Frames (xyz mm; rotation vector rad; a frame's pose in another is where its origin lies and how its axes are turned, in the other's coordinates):
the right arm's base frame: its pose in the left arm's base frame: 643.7 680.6 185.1 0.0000 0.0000 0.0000
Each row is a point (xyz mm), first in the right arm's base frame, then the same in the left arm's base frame.
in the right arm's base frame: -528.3 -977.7 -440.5
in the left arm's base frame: 115.4 -297.1 -255.4
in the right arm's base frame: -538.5 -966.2 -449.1
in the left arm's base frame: 105.2 -285.6 -264.0
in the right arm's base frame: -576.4 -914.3 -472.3
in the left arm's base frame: 67.3 -233.7 -287.2
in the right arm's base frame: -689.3 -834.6 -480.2
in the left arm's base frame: -45.6 -154.0 -295.1
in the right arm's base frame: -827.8 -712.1 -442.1
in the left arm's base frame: -184.1 -31.5 -257.0
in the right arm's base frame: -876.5 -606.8 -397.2
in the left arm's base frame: -232.8 73.8 -212.1
